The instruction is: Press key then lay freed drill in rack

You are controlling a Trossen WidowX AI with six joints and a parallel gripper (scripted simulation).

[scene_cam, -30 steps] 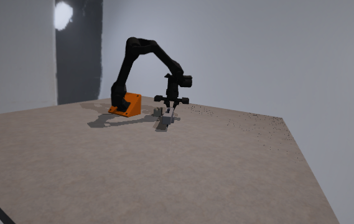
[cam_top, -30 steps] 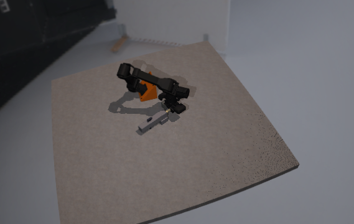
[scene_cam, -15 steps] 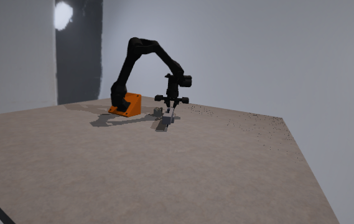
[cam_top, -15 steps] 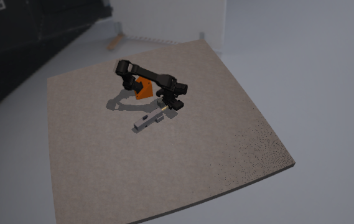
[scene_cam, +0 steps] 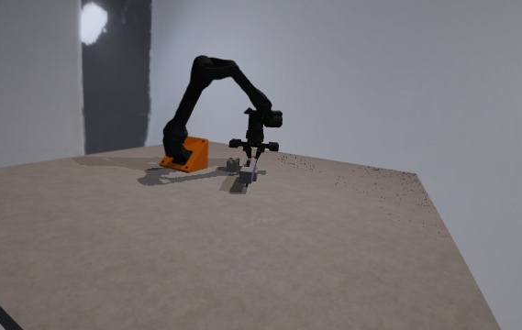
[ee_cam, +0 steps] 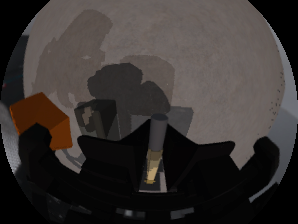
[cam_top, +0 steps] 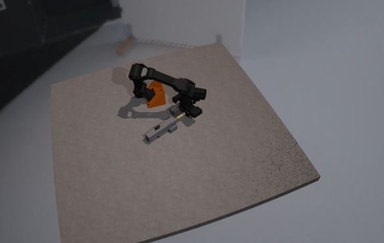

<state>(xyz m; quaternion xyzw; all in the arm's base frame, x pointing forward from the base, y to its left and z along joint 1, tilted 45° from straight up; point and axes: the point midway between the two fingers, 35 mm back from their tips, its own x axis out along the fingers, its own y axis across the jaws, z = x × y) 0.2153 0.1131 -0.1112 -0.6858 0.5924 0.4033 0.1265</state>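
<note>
My gripper tip is now 20 mm short of the drill, 40 mm to the left of it and 30 mm below it. The rest, counted from my gripper tip: grey rack: 60 mm behind, 40 mm to the right; then dark upright piece: 80 mm ahead, 190 mm to the right, 40 mm above; then grey holder block: 70 mm ahead, 160 mm to the right, 30 mm above.
</note>
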